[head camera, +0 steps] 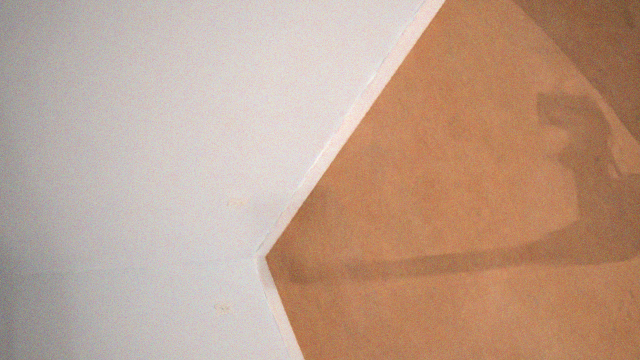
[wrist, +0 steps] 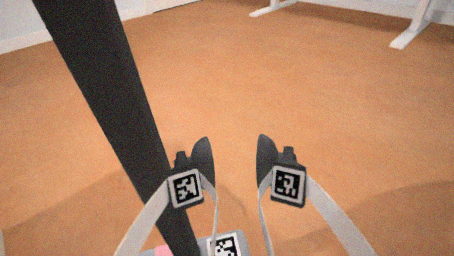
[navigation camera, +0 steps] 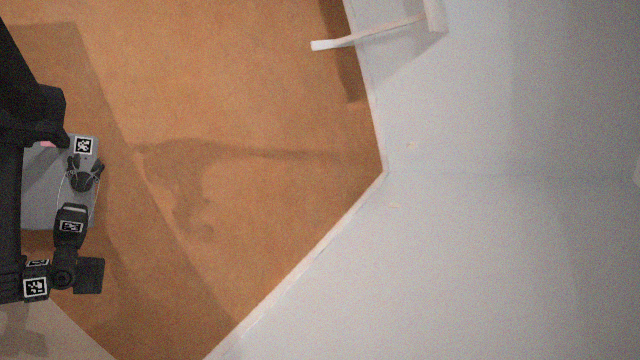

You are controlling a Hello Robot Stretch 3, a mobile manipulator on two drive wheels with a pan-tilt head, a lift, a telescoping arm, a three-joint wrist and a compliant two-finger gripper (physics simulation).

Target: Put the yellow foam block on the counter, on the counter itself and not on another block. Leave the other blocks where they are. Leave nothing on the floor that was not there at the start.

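Seen in the pictures: gripper, between the fingertips: (wrist: 234, 154) (navigation camera: 88, 156); robot's base, origin of its link: (navigation camera: 81, 180).
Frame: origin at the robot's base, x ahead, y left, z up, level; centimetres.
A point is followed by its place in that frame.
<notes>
The yellow foam block does not show in any of the three views. The counter cannot be made out for certain. My gripper (navigation camera: 86, 163) @(y 8.0, x 2.0, z 48.3 cm) (wrist: 234, 154) @(y 8.0, x 2.0, z 48.3 cm) is open, with its two dark fingertips apart and orange-brown floor seen between them in the wrist view. In the navigation view it hangs over the edge of my grey base (navigation camera: 45, 200) @(y -6.8, x -10.7, z 16.0 cm), at the left.
White walls (head camera: 150, 125) @(y -39.0, x 167.6, z 96.4 cm) (navigation camera: 475, 240) @(y -27.6, x 186.7, z 115.8 cm) meet the orange-brown floor (head camera: 425, 175) @(y -11.8, x 123.6, z 0.0 cm) (navigation camera: 270, 100) @(y 57.3, x 98.0, z 0.1 cm) (wrist: 300, 90) @(y 84.7, x 51.7, z 0.1 cm) at a corner. A white leg frame (navigation camera: 367, 36) (wrist: 411, 36) stands by the wall. My dark mast (wrist: 110, 90) @(y 11.6, x -6.3, z 53.6 cm) crosses the wrist view. A pale beige surface (navigation camera: 65, 337) @(y -56.8, x -7.0, z 17.5 cm) shows at lower left.
</notes>
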